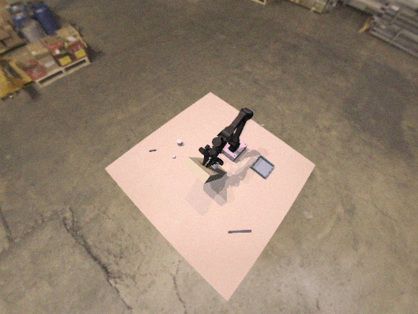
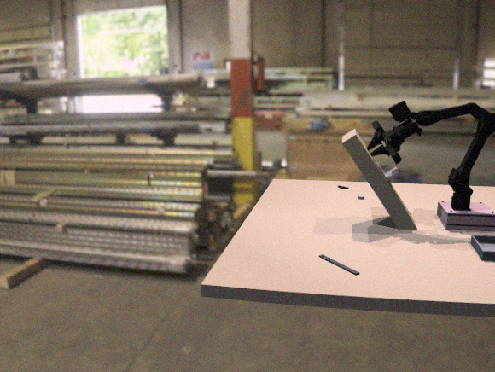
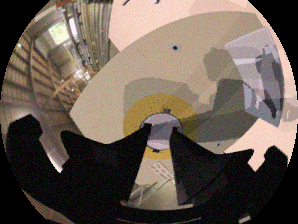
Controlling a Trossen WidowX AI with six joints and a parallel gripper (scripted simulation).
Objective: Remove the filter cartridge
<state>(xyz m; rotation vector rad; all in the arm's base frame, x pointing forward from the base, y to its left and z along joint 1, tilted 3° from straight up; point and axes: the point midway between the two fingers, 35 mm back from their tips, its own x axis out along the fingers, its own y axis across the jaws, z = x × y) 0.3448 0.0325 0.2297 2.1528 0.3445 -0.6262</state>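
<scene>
The round grey filter cartridge lies 10 mm below my gripper tip and 10 mm ahead of it. Round my gripper tip: short dark piece (490 mm to the right, 270 mm below, 120 mm ahead); then blue-grey tray (460 mm behind, 260 mm to the left, 260 mm below).
</scene>
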